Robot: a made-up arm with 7 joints. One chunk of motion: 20 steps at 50 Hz.
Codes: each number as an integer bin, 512 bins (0 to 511) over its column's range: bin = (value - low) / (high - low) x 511, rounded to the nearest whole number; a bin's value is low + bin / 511 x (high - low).
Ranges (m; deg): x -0.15..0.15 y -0.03..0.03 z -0.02..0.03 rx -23..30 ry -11..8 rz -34..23
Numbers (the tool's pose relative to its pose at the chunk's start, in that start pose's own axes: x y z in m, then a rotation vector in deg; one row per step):
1: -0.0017 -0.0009 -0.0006 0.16 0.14 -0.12
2: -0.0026 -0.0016 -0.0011 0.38 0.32 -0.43
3: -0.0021 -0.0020 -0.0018 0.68 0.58 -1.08
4: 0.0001 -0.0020 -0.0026 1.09 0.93 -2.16
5: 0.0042 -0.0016 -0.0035 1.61 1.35 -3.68
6: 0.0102 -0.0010 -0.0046 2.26 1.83 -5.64
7: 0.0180 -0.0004 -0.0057 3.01 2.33 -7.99
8: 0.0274 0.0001 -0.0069 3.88 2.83 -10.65
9: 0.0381 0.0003 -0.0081 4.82 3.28 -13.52
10: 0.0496 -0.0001 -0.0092 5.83 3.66 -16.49
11: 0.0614 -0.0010 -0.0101 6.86 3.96 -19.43
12: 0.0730 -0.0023 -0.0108 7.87 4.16 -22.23
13: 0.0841 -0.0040 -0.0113 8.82 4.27 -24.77
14: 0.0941 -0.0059 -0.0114 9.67 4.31 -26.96
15: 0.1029 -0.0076 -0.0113 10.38 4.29 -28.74
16: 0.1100 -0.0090 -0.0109 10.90 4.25 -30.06
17: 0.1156 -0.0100 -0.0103 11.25 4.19 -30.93
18: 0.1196 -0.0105 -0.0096 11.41 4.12 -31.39
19: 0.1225 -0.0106 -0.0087 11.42 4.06 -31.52
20: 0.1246 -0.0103 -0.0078 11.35 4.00 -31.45
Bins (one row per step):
1: 253 248 198 223 300 304
2: 251 242 193 225 304 301
3: 252 238 186 228 311 295
4: 256 238 178 232 321 285
5: 263 242 169 237 332 272
6: 273 247 157 244 345 254
7: 286 252 146 251 359 233
8: 302 256 134 259 372 209
9: 320 258 122 268 384 184
10: 340 255 110 278 394 157
11: 360 247 101 288 402 131
12: 380 236 94 298 408 106
13: 399 221 89 307 411 83
14: 416 205 88 315 412 63
15: 431 191 89 322 411 47
16: 443 179 93 327 410 35
17: 452 170 99 330 409 28
18: 459 166 106 332 407 23
19: 464 165 115 332 405 22
20: 468 168 125 331 403 23

